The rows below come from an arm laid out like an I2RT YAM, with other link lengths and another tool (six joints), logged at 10 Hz.
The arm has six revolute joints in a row. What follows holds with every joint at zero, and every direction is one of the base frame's.
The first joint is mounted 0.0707 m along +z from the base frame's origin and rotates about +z.
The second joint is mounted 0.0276 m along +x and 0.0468 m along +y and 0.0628 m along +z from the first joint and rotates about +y.
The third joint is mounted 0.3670 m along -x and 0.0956 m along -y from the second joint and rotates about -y.
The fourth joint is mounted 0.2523 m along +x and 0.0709 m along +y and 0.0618 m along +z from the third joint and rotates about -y.
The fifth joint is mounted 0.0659 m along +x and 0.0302 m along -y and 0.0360 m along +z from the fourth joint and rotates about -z.
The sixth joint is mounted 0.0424 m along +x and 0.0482 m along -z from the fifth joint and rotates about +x.
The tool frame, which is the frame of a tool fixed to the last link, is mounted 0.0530 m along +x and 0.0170 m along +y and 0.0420 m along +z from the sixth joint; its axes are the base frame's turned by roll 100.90, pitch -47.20 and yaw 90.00 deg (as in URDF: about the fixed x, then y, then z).
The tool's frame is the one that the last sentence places.
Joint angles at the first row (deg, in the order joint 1, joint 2, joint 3, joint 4, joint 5, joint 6):
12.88, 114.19, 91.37, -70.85, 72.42, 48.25
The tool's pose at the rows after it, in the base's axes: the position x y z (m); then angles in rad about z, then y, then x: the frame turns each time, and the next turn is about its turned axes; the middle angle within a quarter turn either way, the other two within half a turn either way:
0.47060, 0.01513, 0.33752, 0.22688, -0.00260, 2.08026
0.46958, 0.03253, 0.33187, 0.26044, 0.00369, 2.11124
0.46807, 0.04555, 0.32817, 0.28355, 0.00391, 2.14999
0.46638, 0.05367, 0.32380, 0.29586, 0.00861, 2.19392
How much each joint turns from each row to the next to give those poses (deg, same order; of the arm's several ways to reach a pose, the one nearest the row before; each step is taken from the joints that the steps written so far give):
1.84, 0.77, -1.18, 0.57, -0.78, 0.02
2.08, 0.17, -0.28, 0.18, -1.80, -0.02
1.53, 0.00, 0.00, 0.04, -2.23, 0.02
0.91, 0.00, -0.03, -0.13, -2.53, -0.02

